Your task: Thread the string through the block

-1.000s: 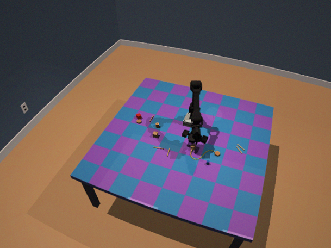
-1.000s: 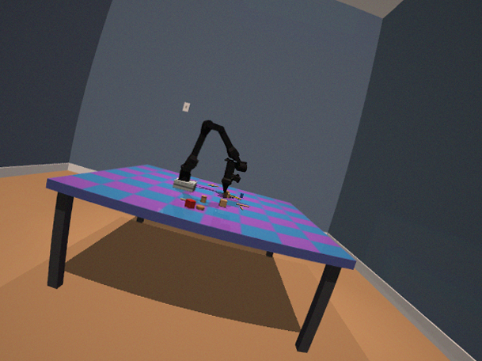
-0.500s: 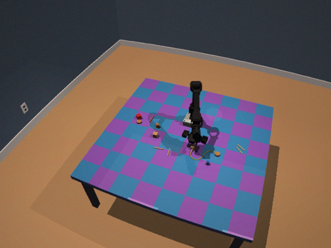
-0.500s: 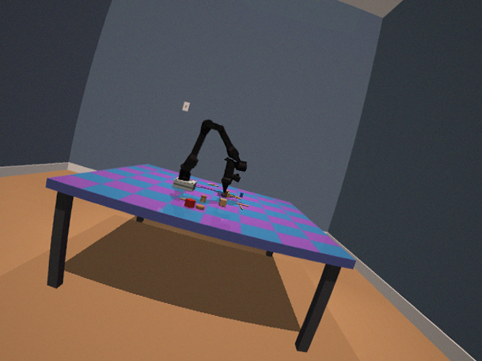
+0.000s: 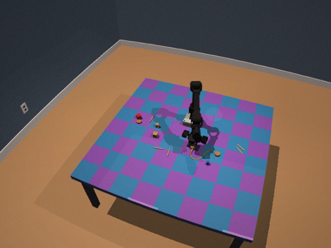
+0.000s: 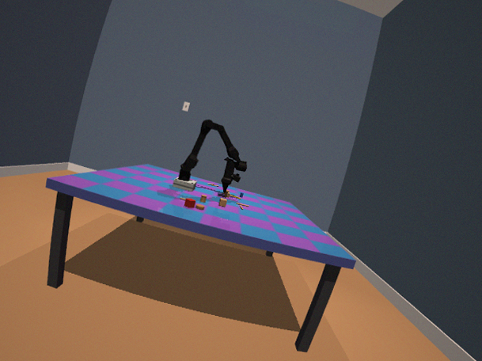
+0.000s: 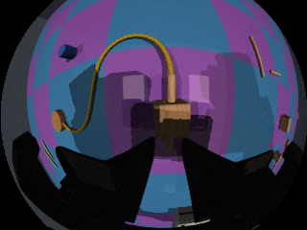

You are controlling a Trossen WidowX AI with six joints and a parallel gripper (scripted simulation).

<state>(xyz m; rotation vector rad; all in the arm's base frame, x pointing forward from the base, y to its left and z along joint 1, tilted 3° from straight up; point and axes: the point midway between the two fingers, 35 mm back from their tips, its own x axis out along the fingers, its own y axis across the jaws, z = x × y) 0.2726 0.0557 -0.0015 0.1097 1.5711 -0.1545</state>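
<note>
My gripper tip is 4 cm short of the thin wooden stick, 1 cm to the left of it and 1 cm above it. From my gripper tip the other things lie so: wooden cylinder: 33 cm to the right, 14 cm behind, 1 cm below; then blue object: 14 cm ahead, 13 cm to the left, 1 cm below; then round wooden button: 18 cm to the left, 3 cm ahead, 2 cm below.
</note>
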